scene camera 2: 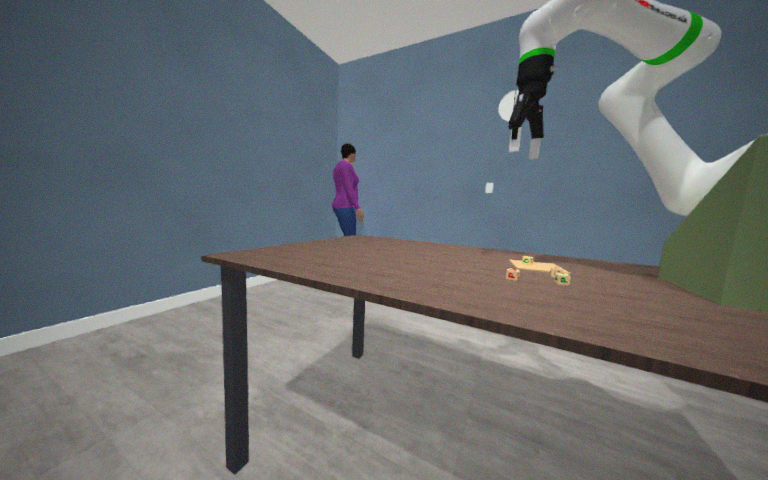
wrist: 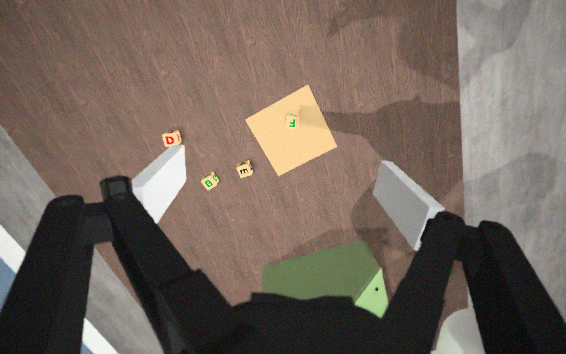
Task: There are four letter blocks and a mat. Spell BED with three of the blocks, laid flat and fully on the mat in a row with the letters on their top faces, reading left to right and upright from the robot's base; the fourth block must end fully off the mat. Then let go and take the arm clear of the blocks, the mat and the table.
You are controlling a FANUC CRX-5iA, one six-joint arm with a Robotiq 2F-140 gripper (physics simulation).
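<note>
The tan mat (scene camera 2: 542, 266) (wrist: 299, 151) lies on the table. A block with a green F on top (scene camera 2: 527, 260) (wrist: 292, 121) rests on it. Three blocks lie off the mat: the red D block (scene camera 2: 512, 274) (wrist: 171, 138), the block with a green B on top (scene camera 2: 562, 278) (wrist: 209, 181) and the black E block (scene camera 2: 553, 272) (wrist: 244, 169). The E block is partly hidden behind the B block in the scene view. My gripper (scene camera 2: 524, 152) (wrist: 283, 170) is wide open and empty, high above the table, mat and blocks.
The brown table (scene camera 2: 368, 266) (wrist: 210, 80) has a long edge at the right of the wrist view. The green robot pedestal (scene camera 2: 713, 243) (wrist: 320, 275) stands by the mat's side of the table. A person in a purple top (scene camera 2: 344, 183) stands beyond the table's far edge.
</note>
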